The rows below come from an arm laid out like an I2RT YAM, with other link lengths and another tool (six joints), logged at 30 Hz.
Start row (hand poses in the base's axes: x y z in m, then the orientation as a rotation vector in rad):
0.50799 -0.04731 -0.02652 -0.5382 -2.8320 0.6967
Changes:
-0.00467 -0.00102 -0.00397 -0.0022 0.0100 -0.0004
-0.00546 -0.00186 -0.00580 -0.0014 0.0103 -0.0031
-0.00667 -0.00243 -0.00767 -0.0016 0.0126 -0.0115
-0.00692 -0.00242 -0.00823 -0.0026 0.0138 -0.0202
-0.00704 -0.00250 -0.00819 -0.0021 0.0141 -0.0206
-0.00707 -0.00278 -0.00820 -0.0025 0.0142 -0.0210
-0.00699 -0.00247 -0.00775 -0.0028 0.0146 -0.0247
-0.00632 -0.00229 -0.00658 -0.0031 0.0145 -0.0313
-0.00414 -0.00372 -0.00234 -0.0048 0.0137 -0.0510
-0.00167 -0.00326 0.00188 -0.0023 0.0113 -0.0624
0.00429 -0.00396 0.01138 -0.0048 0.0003 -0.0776
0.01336 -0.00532 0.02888 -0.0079 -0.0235 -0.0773
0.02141 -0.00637 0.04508 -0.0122 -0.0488 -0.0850
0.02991 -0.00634 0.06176 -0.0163 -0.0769 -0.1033
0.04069 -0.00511 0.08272 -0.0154 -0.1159 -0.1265
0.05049 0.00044 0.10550 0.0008 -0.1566 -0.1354
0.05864 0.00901 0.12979 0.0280 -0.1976 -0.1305
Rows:
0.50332 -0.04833 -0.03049 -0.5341 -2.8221 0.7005
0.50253 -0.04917 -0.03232 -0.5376 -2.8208 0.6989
0.50132 -0.04974 -0.03419 -0.5480 -2.8147 0.6979
0.50107 -0.04973 -0.03475 -0.5594 -2.8093 0.6978
0.50095 -0.04981 -0.03471 -0.5598 -2.8089 0.6971
0.50092 -0.05009 -0.03472 -0.5603 -2.8086 0.6976
0.50100 -0.04978 -0.03427 -0.5652 -2.8064 0.6974
0.50167 -0.04960 -0.03310 -0.5743 -2.8033 0.6966
0.50385 -0.05103 -0.02886 -0.6018 -2.7941 0.6954
0.50632 -0.05057 -0.02464 -0.6181 -2.7911 0.6895
0.51228 -0.05127 -0.01514 -0.6449 -2.7930 0.6894
0.52135 -0.05263 0.00236 -0.6575 -2.8140 0.6921
0.52940 -0.05368 0.01856 -0.6823 -2.8320 0.6948
0.53790 -0.05365 0.03524 -0.7233 -2.8466 0.6948
0.54868 -0.05242 0.05620 -0.7767 -2.8686 0.6853
0.55848 -0.04687 0.07898 -0.8094 -2.9027 0.6550
0.56663 -0.03830 0.10327 -0.8212 -2.9467 0.6099

